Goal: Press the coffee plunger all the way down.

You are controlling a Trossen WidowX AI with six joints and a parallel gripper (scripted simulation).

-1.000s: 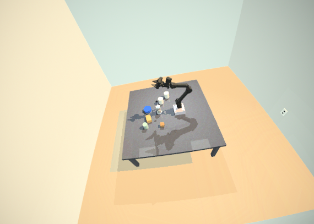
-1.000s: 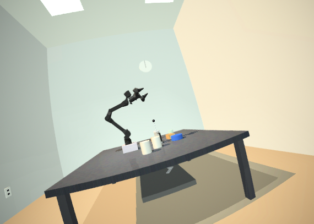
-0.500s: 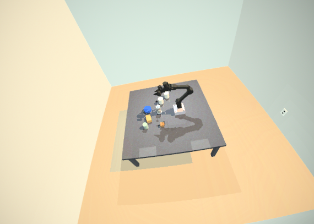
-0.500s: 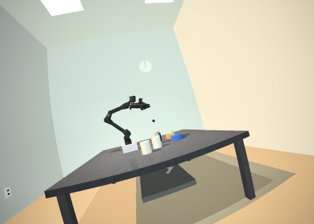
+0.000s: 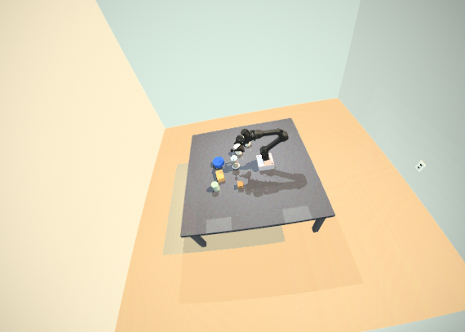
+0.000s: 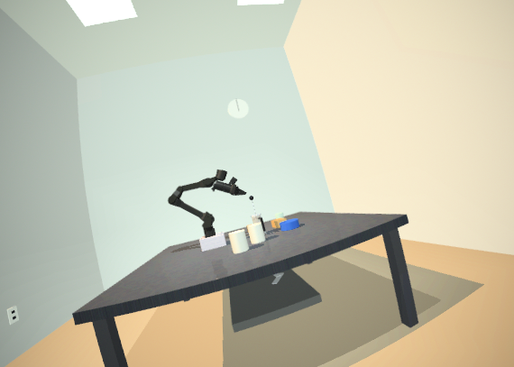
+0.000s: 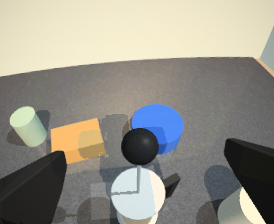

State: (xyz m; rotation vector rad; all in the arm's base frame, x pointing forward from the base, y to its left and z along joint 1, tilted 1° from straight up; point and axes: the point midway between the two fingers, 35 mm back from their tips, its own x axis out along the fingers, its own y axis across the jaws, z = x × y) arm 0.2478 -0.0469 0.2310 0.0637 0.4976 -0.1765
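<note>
Now: the coffee press 160 mm below my gripper tip, 30 mm ahead of it and 20 mm to the right of it. Also, from my gripper tip: blue disc: 260 mm below, 200 mm ahead, 100 mm to the right; then pale green cylinder: 270 mm ahead, 240 mm below, 210 mm to the left.
</note>
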